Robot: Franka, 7 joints.
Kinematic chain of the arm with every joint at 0, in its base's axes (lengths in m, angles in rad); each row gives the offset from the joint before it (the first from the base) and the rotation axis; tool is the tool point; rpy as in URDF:
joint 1: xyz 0 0 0.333 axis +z
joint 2: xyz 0 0 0 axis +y
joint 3: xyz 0 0 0.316 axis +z
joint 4: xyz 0.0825 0 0 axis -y
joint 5: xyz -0.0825 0 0.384 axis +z
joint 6: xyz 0 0 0 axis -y
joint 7: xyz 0.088 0 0 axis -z
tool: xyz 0 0 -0.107 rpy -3.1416 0 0
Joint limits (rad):
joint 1: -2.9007..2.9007
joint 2: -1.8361..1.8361
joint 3: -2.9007..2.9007
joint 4: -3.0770..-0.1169
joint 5: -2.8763..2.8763
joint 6: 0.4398..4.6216
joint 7: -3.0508..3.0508
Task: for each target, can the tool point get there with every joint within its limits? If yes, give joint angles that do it. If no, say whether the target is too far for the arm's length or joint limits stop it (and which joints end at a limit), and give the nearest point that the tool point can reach.
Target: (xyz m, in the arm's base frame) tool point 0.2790 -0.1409 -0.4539
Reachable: no: joint limits stop it (at a limit: joint 2) | nearest point 0.2751 -0.1389 -0.3602 | short by 0.094 m
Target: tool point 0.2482 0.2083 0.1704
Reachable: yes | joints -0.3192 0.1531 1.0641 -2.7287 2.3157 2.8044 0.8460
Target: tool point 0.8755 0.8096 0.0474
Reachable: no: too far | nearest point 0.6125 0.5664 0.1332 | short by 0.368 m
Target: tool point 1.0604 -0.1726 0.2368
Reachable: no: too far | nearest point 0.8434 -0.1373 0.2565 | short by 0.221 m
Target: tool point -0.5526 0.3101 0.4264
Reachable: yes | joints 0.6073 -1.4744 1.6144 -1.7355 1.9293 3.2318 2.2384
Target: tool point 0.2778 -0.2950 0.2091
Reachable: yes | joints 1.3500 -0.7709 -1.9134 -2.6073 -2.0603 0.8096 2.2503
